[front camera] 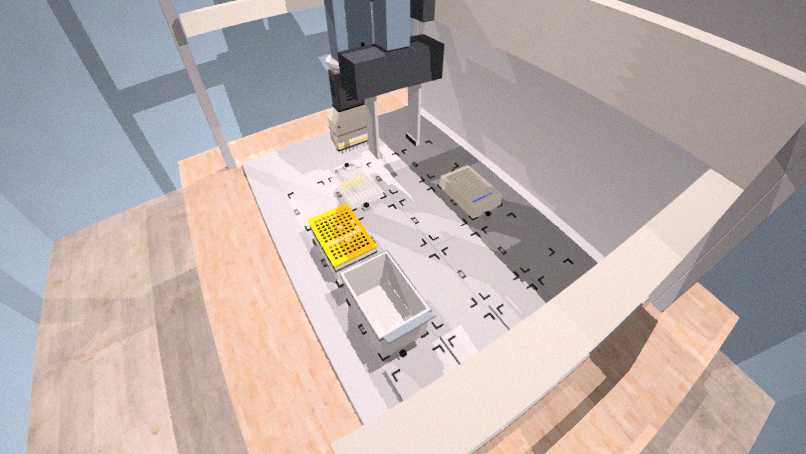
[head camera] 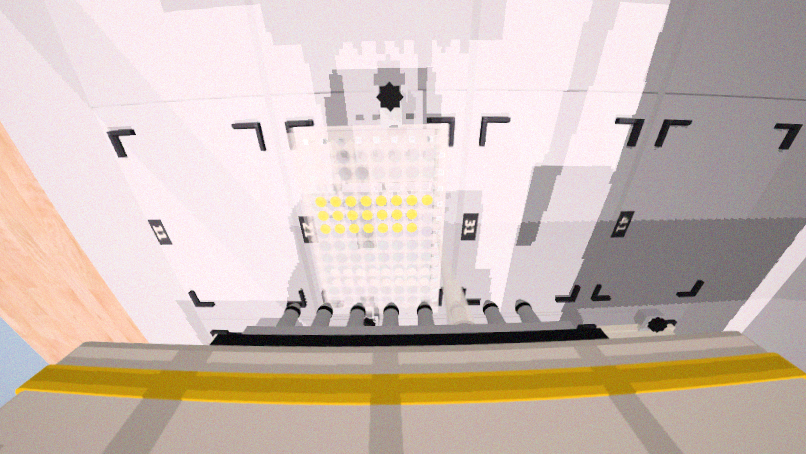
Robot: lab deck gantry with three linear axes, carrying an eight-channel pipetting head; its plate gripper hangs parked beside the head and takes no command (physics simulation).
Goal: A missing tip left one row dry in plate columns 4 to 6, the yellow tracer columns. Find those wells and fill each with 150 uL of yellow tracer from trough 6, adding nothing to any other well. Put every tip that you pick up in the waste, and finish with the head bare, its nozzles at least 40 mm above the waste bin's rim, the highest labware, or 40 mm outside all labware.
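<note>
The pale pipetting head (front camera: pixel 349 128) (head camera: pixel 389 389) hangs over the far end of the clear plate (front camera: pixel 360 188) (head camera: pixel 377 263). In the head view one pale tip (head camera: pixel 457 301) is on the sixth nozzle from the left; the other nozzles are bare. No yellow shows in the tip, whose lower end is faint. The plate's upper yellow line has eight yellow wells; the two lines below have seven each, with the right-end well pale. The trough block (front camera: pixel 470 188) stands at right; its yellow trough cannot be made out. The parked plate gripper (front camera: pixel 395 146) is open and empty.
The yellow tip rack (front camera: pixel 341 234) stands in front of the plate, with white tips in some holes. The open waste bin (front camera: pixel 407 329) stands in front of the rack. Black corner marks and slot labels lie on the deck. A pale beam crosses the front.
</note>
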